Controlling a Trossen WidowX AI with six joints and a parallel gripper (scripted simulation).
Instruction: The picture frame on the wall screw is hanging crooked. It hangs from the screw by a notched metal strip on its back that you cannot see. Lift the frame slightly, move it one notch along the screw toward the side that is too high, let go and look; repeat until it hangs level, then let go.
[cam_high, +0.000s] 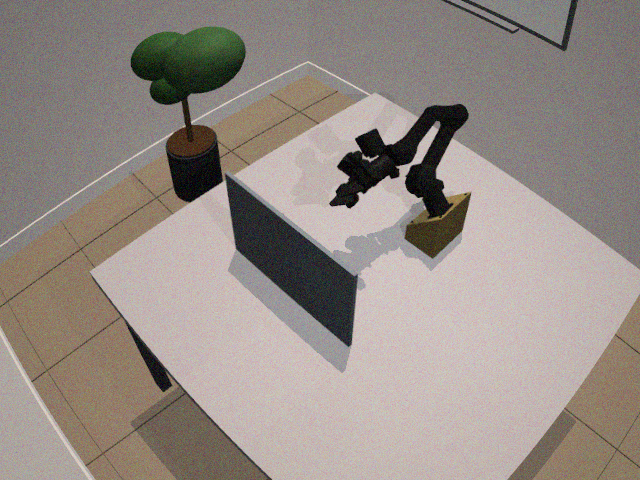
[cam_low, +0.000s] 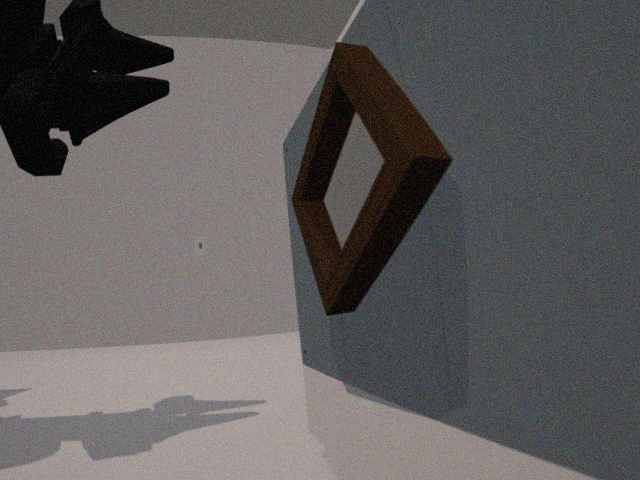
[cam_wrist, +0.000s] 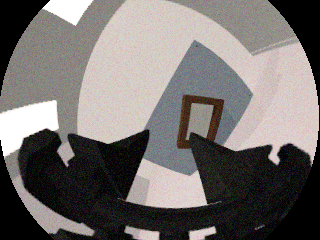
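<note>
The brown wooden picture frame lies 130 mm ahead of my gripper tip, 110 mm below it and 40 mm to the right of it. Round my gripper tip: dark grey wall panel: 140 mm ahead, 110 mm below, 30 mm to the right.
</note>
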